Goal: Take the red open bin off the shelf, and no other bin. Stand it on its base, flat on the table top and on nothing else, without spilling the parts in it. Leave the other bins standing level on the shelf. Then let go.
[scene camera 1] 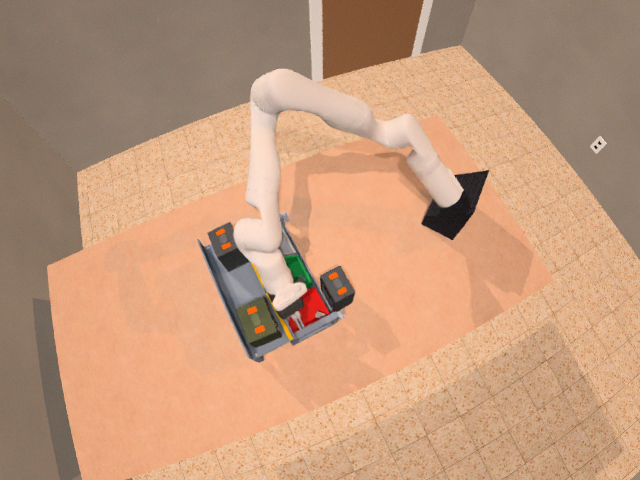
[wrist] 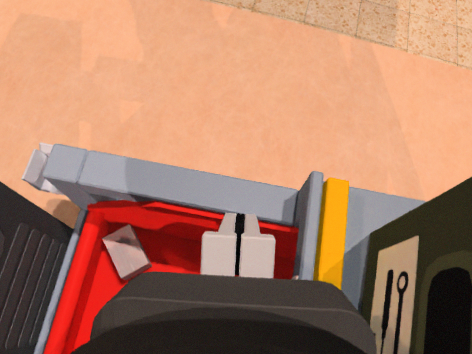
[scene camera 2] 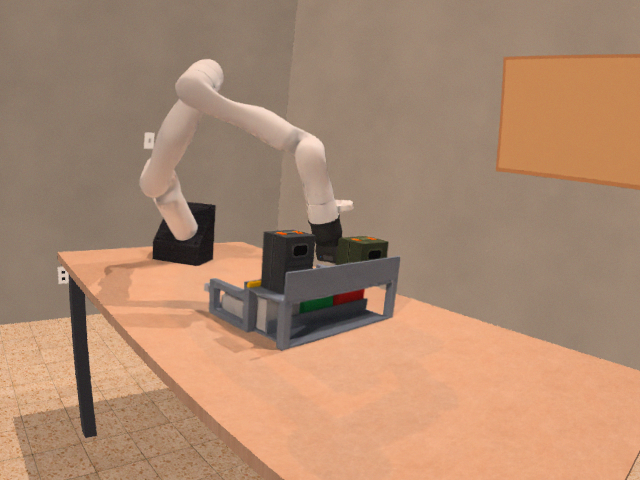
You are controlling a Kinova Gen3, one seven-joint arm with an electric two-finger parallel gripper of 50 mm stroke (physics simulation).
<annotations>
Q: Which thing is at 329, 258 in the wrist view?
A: A yellow strip.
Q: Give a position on a red bin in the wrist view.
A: At 171, 235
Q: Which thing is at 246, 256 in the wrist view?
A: The gripper.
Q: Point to a dark grey box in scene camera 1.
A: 336, 287
</annotations>
